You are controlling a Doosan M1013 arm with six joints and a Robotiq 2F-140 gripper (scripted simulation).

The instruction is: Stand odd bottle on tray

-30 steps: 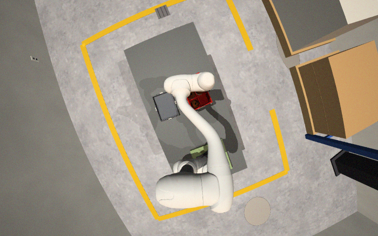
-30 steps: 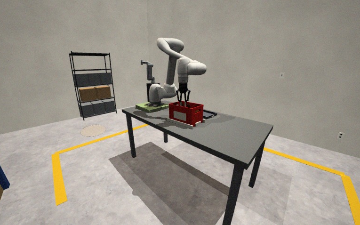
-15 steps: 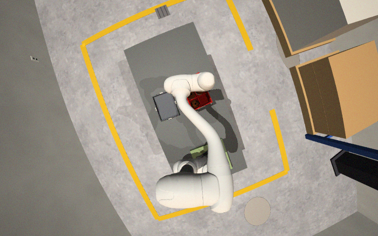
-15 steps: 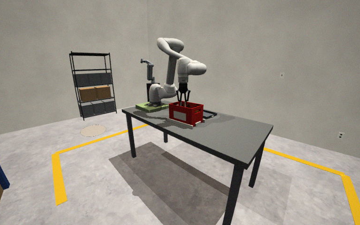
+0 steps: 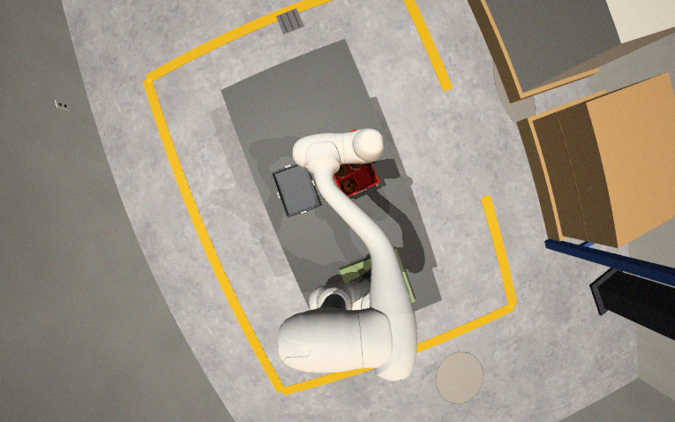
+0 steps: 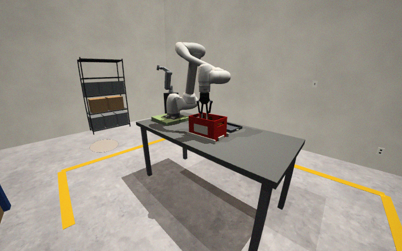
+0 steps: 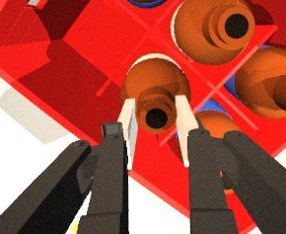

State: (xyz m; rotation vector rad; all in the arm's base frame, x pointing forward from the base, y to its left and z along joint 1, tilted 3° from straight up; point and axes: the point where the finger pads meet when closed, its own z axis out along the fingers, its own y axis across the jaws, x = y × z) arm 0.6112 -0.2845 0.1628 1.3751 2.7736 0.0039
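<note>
My hand is 50 mm to the right of the red crate and 90 mm above it. Also, from my hand: dark grey tray: 60 mm ahead, 350 mm to the left, 160 mm below.
</note>
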